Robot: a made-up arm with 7 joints.
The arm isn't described. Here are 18 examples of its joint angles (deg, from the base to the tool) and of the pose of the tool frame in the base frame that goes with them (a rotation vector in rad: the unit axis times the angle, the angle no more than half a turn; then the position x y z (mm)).
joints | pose
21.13 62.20 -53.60 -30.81 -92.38 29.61 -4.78 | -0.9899 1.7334 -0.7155 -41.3 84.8 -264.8
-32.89 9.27 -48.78 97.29 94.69 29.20 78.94 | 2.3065 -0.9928 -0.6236 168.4 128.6 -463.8
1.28 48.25 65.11 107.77 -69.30 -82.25 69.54 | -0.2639 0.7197 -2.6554 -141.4 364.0 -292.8
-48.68 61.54 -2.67 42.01 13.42 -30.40 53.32 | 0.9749 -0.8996 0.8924 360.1 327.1 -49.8
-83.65 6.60 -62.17 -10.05 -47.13 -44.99 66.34 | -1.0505 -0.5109 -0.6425 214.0 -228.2 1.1
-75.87 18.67 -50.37 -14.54 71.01 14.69 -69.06 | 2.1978 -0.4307 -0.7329 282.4 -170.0 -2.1
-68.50 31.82 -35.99 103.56 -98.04 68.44 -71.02 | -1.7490 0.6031 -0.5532 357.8 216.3 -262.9
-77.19 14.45 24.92 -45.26 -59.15 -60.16 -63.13 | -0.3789 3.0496 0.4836 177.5 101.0 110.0
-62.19 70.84 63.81 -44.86 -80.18 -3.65 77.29 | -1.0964 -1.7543 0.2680 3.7 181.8 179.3
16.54 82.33 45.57 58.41 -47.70 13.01 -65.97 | 0.0353 0.4868 0.0963 58.4 525.5 -3.5
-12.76 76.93 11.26 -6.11 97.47 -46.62 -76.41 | -2.2425 -1.4814 0.7344 268.7 271.4 -39.4
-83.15 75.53 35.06 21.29 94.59 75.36 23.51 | 0.3849 0.3557 2.9511 123.3 359.7 231.5
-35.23 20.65 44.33 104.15 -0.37 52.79 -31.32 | -1.2849 1.8385 0.0782 122.1 138.4 -452.6
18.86 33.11 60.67 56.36 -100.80 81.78 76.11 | -1.3164 1.8949 1.4037 -118.5 361.1 -303.8
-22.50 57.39 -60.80 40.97 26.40 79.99 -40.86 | 1.4619 2.2740 0.3230 166.3 323.5 -317.9
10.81 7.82 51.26 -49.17 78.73 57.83 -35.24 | 0.9454 0.9372 1.3393 33.2 222.3 -108.9
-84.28 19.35 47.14 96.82 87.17 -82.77 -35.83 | 0.9199 -0.7267 -1.3584 457.8 34.3 -142.0
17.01 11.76 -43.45 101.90 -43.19 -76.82 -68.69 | -0.2430 1.0121 -1.0557 -235.0 158.9 -395.5
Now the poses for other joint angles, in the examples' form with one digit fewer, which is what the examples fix.
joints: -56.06 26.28 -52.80 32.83 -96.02 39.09 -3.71
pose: -0.526 1.150 -0.748 368 -25 -265
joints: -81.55 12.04 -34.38 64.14 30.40 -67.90 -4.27
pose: 0.984 -1.113 -1.179 453 -86 -108
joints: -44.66 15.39 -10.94 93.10 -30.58 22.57 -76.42
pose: -0.990 1.119 -0.820 245 134 -431
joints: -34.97 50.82 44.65 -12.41 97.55 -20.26 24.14
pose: 2.439 -0.792 1.149 233 288 63
